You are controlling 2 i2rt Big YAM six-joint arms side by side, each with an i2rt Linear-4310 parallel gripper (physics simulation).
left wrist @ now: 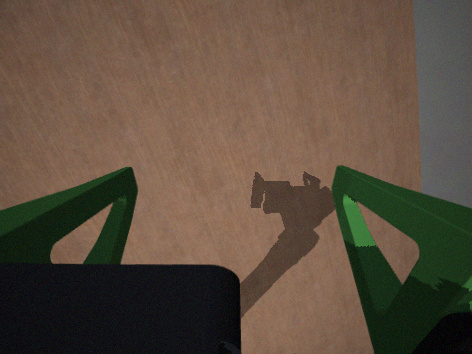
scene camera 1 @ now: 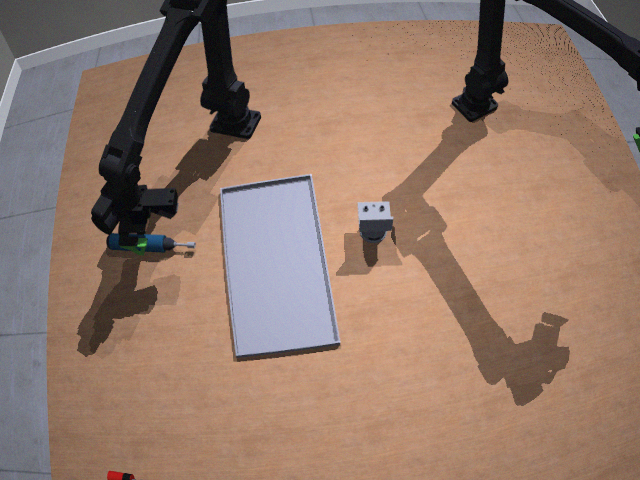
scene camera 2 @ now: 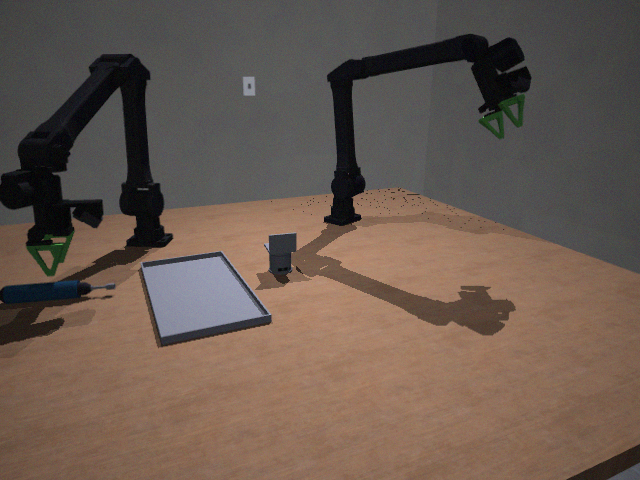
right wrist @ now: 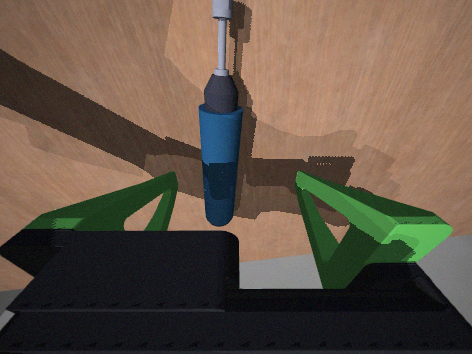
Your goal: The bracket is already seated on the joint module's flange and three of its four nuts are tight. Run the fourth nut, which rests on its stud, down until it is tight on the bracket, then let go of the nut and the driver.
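Pixels of known places: left gripper, fingertip midpoint: (left wrist: pixel 234 177) (scene camera 2: pixel 510 132); right gripper, fingertip midpoint: (scene camera 1: pixel 143 236) (scene camera 2: pixel 55 269) (right wrist: pixel 236 177); left arm's base, link origin: (scene camera 1: pixel 474 105) (scene camera 2: pixel 342 220); right arm's base, link origin: (scene camera 1: pixel 235 123) (scene camera 2: pixel 150 242).
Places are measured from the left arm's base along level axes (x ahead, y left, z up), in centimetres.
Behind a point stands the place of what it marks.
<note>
The blue driver (scene camera 1: pixel 155 243) @(x -5.6, y -92.5, z 3.9 cm) (scene camera 2: pixel 43 292) @(x -7.7, y -97.2, z 2.7 cm) (right wrist: pixel 220 137) @(x -6.5, y -92.1, z 4.1 cm) lies on the table, its grey socket tip pointing toward the tray. My right gripper (scene camera 2: pixel 55 268) @(x -6.4, y -94.2, z 7.8 cm) (right wrist: pixel 236 177) @(x -6.4, y -94.2, z 7.8 cm) is open above the driver's handle, one finger to each side of it in the right wrist view, with a gap to both. The pale bracket (scene camera 1: pixel 374 210) @(x 16.0, y -47.1, z 6.6 cm) (scene camera 2: pixel 282 242) @(x 20.0, y -49.7, z 8.9 cm) sits upright on the joint module (scene camera 1: pixel 372 237) @(x 19.3, y -49.7, z 2.1 cm) (scene camera 2: pixel 280 262) @(x 19.2, y -49.8, z 3.2 cm). Two small dark fasteners show on the bracket's top face; which nut is the loose one cannot be told. My left gripper (scene camera 2: pixel 510 131) @(x 55.5, y 0.7, z 35.1 cm) (left wrist: pixel 234 177) @(x 55.5, y 0.7, z 35.1 cm) is open and empty, high above the table.
A shallow grey tray (scene camera 1: pixel 289 351) @(x 31.5, y -78.4, z 0.3 cm) (scene camera 2: pixel 217 331) @(x 31.2, y -79.0, z 0.3 cm) lies between the driver and the module. A red tool (scene camera 1: pixel 119 475) @(x 39.6, y -127.7, z 3.1 cm) is cut off at the bottom edge of scene camera 1. The arm bases stand at the back of the table (scene camera 1: pixel 413 413) @(x 58.0, y -64.5, z 0.0 cm) (scene camera 2: pixel 361 403) @(x 65.3, y -77.3, z 0.0 cm).
</note>
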